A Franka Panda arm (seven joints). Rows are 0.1 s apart.
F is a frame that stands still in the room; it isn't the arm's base.
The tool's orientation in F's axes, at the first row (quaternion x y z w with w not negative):
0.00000 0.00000 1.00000 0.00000
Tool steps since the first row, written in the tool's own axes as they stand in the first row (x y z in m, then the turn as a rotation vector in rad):
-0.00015 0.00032 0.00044 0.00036 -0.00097 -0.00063
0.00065 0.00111 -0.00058 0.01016 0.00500 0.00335
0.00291 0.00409 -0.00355 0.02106 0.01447 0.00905
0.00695 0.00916 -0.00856 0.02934 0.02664 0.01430
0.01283 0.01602 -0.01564 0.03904 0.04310 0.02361
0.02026 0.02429 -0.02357 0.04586 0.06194 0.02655
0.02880 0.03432 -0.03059 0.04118 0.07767 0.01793
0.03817 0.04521 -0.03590 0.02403 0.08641 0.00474
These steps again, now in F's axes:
0.00015 -0.00032 0.00044 -0.00036 0.00097 -0.00063
-0.00065 -0.00111 -0.00058 -0.01016 -0.00500 0.00335
-0.00291 -0.00409 -0.00355 -0.02106 -0.01447 0.00905
-0.00695 -0.00916 -0.00856 -0.02934 -0.02664 0.01430
-0.01283 -0.01602 -0.01564 -0.03904 -0.04310 0.02361
-0.02026 -0.02429 -0.02357 -0.04586 -0.06194 0.02655
-0.02880 -0.03432 -0.03059 -0.04118 -0.07767 0.01793
-0.03817 -0.04521 -0.03590 -0.02403 -0.08641 0.00474

